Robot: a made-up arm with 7 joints.
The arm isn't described. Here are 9 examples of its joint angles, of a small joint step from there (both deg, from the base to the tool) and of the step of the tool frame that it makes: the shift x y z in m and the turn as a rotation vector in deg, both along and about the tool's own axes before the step.
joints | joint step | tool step
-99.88 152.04 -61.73 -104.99 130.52 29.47 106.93 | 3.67 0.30 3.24 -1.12 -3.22 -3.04 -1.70 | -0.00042 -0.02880 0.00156 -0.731 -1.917 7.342
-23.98 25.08 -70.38 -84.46 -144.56 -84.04 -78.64 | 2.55 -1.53 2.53 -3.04 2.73 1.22 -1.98 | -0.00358 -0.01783 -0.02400 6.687 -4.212 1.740
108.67 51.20 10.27 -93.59 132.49 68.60 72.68 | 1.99 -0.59 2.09 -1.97 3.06 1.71 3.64 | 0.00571 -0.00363 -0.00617 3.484 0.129 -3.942
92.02 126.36 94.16 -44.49 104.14 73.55 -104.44 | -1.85 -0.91 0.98 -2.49 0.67 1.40 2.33 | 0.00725 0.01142 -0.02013 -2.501 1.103 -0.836
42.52 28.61 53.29 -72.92 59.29 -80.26 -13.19 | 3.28 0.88 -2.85 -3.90 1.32 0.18 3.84 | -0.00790 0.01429 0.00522 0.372 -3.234 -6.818
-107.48 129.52 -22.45 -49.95 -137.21 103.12 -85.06 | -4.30 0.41 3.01 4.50 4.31 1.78 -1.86 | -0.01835 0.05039 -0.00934 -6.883 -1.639 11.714
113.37 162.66 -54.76 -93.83 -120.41 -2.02 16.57 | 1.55 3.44 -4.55 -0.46 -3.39 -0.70 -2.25 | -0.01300 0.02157 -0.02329 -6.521 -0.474 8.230
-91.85 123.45 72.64 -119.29 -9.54 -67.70 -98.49 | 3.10 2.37 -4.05 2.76 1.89 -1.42 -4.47 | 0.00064 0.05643 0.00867 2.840 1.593 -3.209
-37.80 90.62 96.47 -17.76 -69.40 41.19 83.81 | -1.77 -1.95 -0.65 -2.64 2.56 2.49 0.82 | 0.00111 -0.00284 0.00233 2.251 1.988 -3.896
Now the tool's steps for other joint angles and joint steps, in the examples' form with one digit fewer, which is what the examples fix.
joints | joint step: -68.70 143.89 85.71 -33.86 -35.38 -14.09 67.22 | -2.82 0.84 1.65 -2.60 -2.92 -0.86 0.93
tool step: 0.0186 0.0426 0.0013 -4.77 0.49 0.89
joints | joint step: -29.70 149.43 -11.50 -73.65 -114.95 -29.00 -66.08 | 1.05 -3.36 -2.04 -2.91 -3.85 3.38 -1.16
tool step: 0.0414 -0.0386 0.0194 4.61 -0.31 5.02
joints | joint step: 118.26 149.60 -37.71 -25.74 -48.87 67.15 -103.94 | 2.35 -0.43 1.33 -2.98 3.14 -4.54 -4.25
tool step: -0.0007 -0.0382 -0.0165 1.30 7.26 0.09
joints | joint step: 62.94 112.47 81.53 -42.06 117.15 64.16 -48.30 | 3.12 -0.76 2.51 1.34 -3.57 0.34 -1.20
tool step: 0.0094 -0.0143 -0.0020 3.30 2.94 0.97
